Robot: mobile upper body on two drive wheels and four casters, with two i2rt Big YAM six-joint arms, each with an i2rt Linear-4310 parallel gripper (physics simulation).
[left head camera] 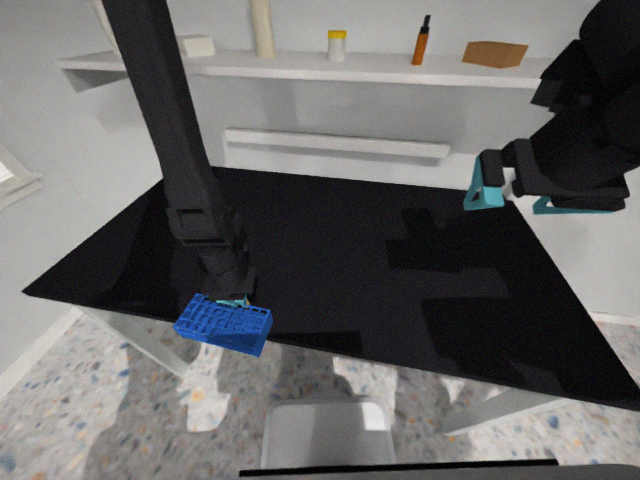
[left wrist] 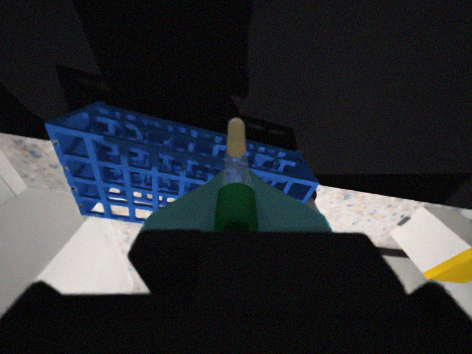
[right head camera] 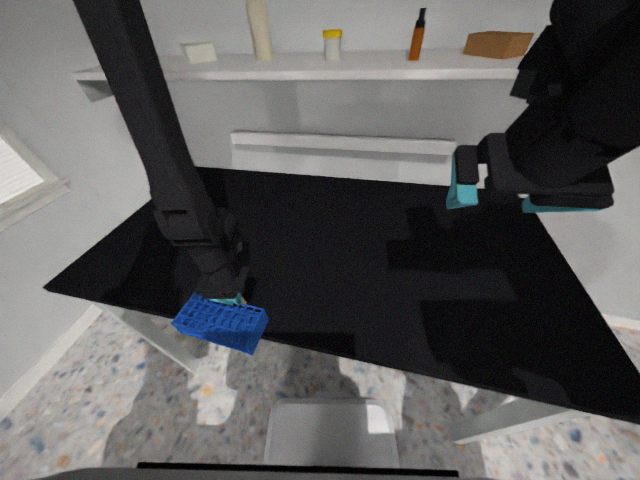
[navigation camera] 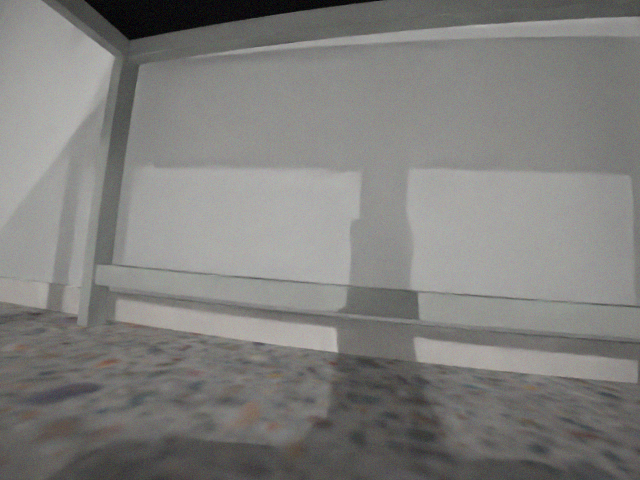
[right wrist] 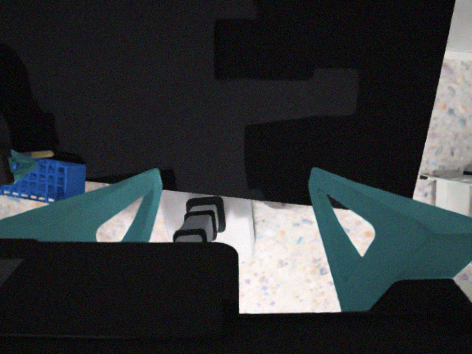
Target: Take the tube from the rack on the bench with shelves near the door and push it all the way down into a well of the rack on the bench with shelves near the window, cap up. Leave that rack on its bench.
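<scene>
A blue rack stands at the front edge of the black bench, its near side overlapping that edge in the head views. My left gripper is shut on the tube, by its green cap. The tube's yellowish end points away from the fingers; in the right wrist view it lies nearly level, just above the rack's far edge. The wells under the fingers are partly hidden. My right gripper is open and empty, above the bench's right side.
A wall shelf behind the bench holds a yellow-lidded jar, an orange bottle and a brown box. A window is at the left. A pale bench leg and crossbar stand ahead.
</scene>
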